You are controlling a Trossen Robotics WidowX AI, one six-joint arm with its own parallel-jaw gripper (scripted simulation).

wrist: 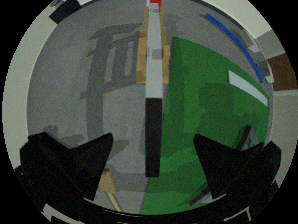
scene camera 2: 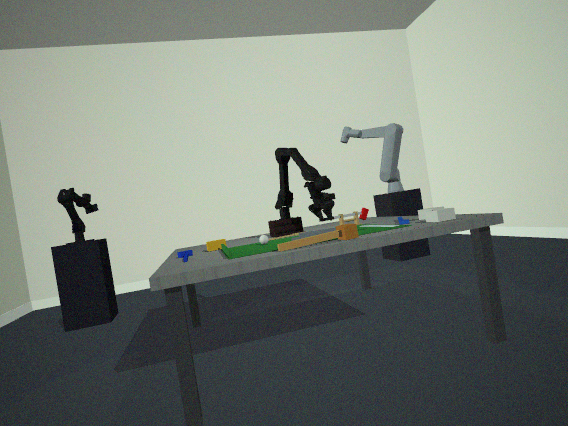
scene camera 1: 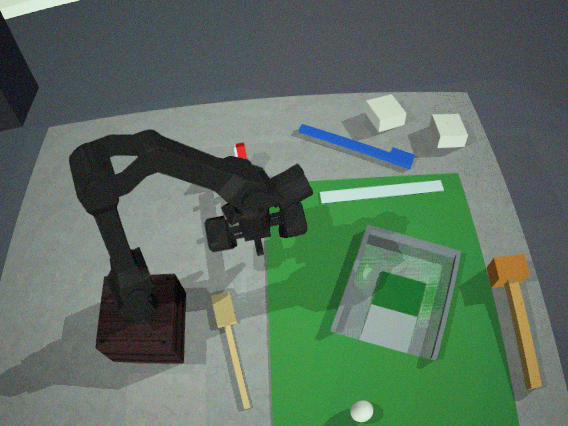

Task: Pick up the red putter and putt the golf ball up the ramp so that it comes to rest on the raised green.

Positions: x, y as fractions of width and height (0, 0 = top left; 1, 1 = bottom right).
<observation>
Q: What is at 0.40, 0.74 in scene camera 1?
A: A tan paddle.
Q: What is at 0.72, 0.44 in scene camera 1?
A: A pale bar.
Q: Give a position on a green mat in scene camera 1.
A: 0.55, 0.87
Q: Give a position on a green mat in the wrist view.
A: At 0.67, 0.44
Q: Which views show the orange mallet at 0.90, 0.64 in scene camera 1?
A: Scene camera 2 and scene camera 1 only.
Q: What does the gripper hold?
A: Nothing.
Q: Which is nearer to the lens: the blue bar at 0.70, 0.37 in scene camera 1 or the orange mallet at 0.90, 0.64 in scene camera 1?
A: The orange mallet.
</observation>
